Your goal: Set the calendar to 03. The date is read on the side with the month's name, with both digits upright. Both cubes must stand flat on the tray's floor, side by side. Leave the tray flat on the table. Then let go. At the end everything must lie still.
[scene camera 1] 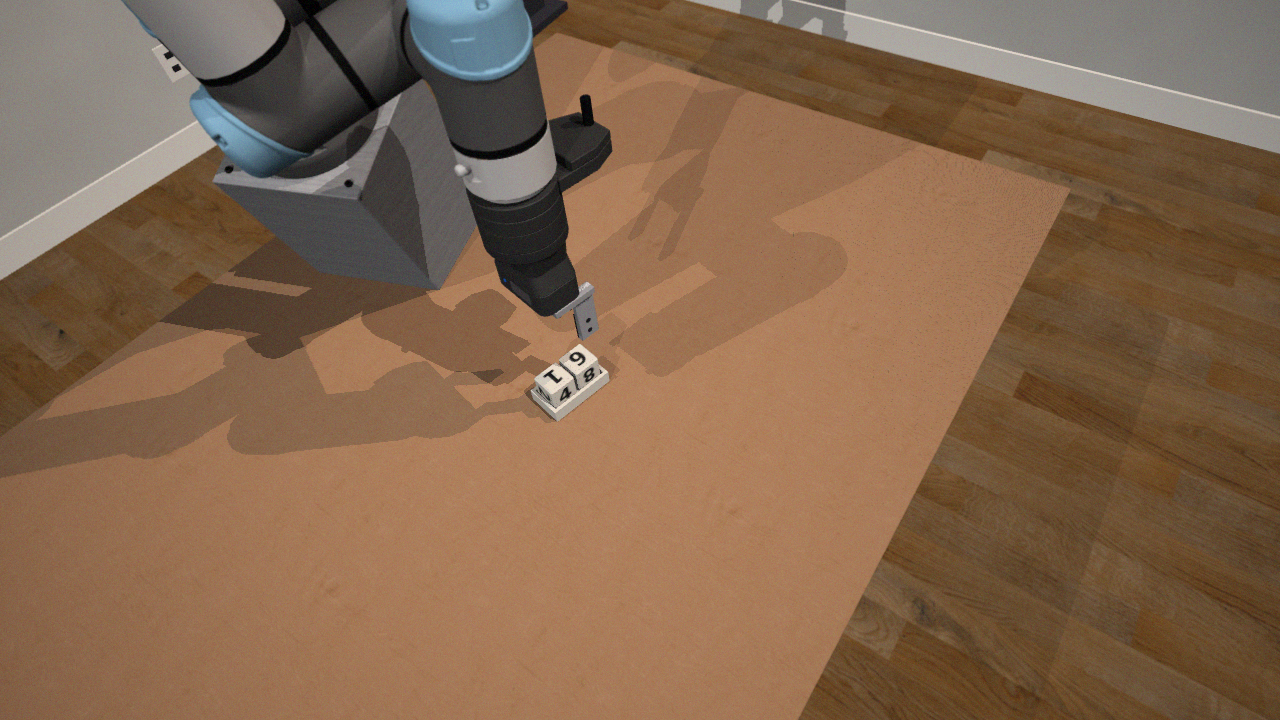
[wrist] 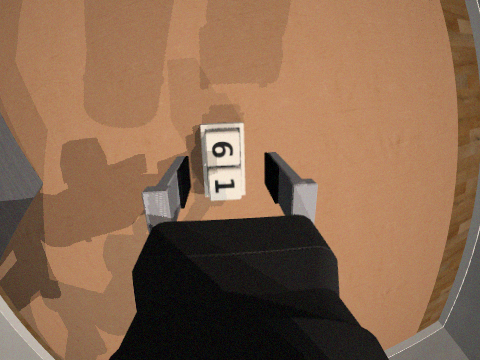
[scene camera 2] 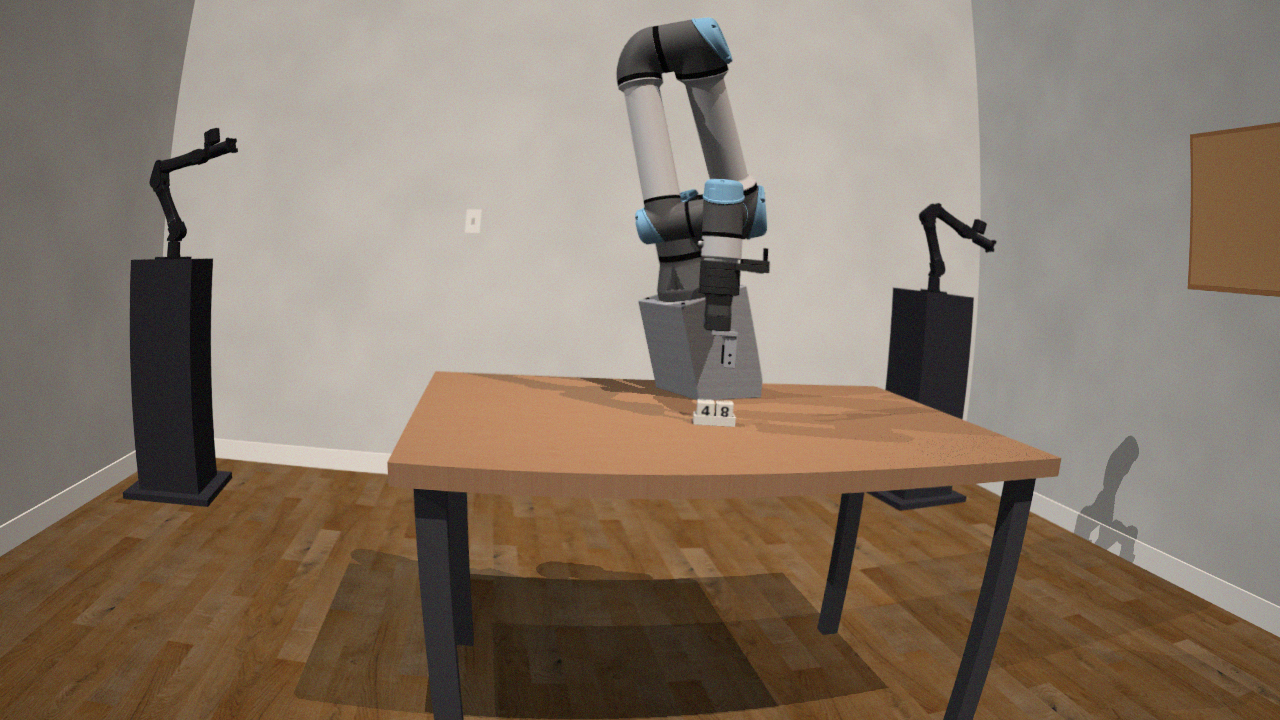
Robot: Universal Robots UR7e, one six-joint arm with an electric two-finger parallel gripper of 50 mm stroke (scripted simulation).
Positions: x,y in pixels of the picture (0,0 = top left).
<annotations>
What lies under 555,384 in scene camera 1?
A white cube.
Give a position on a white cube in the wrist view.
At 224,182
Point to a white cube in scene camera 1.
579,362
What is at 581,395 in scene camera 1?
A white tray.
</annotations>
